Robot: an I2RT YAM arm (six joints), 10 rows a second.
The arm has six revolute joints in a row. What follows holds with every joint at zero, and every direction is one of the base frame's. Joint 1 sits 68 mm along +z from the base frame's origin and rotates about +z. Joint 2 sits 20 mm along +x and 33.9 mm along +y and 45.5 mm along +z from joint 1 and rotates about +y. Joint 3 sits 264 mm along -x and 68.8 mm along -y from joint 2 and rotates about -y. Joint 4 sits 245 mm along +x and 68.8 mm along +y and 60 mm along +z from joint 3 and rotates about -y. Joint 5 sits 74 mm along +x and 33.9 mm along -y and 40.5 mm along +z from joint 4 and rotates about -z. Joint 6 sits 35.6 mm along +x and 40.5 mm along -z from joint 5 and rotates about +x. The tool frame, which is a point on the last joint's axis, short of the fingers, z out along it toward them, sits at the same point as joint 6; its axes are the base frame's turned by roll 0, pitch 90 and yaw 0 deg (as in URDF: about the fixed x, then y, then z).
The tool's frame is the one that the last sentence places.
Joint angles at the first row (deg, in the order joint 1, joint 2, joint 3, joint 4, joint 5, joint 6):
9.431 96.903 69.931 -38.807 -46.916 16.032
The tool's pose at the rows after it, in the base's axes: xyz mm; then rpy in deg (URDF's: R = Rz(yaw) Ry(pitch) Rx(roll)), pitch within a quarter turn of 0, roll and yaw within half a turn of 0:
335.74 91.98 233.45 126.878 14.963 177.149
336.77 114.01 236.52 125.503 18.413 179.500
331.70 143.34 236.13 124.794 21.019 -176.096
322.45 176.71 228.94 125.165 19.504 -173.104
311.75 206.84 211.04 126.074 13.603 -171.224
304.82 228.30 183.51 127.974 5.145 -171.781
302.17 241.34 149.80 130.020 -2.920 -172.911
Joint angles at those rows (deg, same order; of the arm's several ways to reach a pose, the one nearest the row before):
10.983 96.925 69.933 -32.492 -47.703 20.075
14.459 97.164 69.931 -27.661 -47.659 21.322
19.201 97.755 69.866 -24.251 -47.571 21.408
24.730 99.220 69.822 -21.999 -45.999 24.555
29.715 102.170 69.821 -21.496 -44.861 29.343
33.124 106.521 69.780 -21.321 -43.768 35.507
34.960 111.919 69.778 -20.730 -43.812 40.315

